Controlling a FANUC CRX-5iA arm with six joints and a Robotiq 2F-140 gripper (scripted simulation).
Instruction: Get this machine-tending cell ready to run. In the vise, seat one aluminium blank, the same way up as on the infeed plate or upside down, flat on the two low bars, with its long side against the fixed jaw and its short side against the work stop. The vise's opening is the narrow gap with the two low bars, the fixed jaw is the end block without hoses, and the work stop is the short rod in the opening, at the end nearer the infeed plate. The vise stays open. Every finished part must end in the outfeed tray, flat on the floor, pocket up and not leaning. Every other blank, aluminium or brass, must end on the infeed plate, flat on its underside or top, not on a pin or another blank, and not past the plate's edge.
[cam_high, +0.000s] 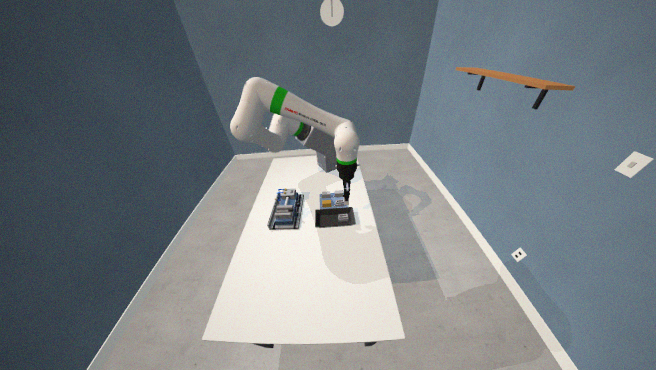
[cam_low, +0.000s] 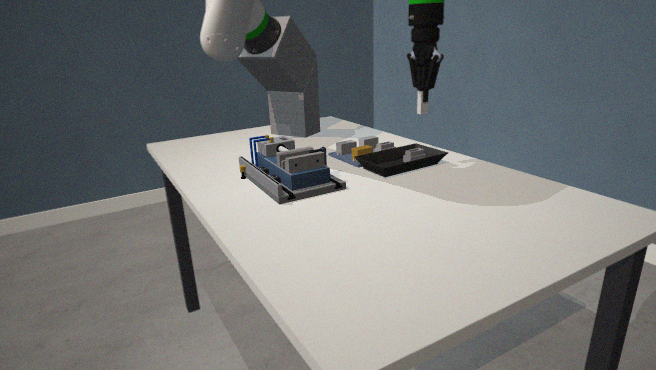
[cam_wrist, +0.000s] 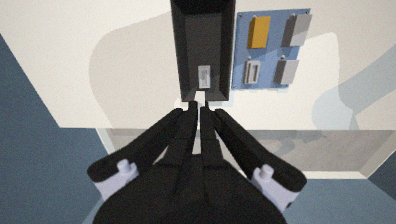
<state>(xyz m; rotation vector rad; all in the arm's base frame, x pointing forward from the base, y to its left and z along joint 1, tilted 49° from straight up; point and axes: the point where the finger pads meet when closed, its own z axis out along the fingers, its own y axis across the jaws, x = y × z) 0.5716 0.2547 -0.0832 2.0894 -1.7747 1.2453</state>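
The brass blank is 160 mm below my hand, 140 mm behind it and 120 mm to the right of it. Round my hand: aluminium blank: 230 mm behind, 160 mm below, 120 mm to the right.
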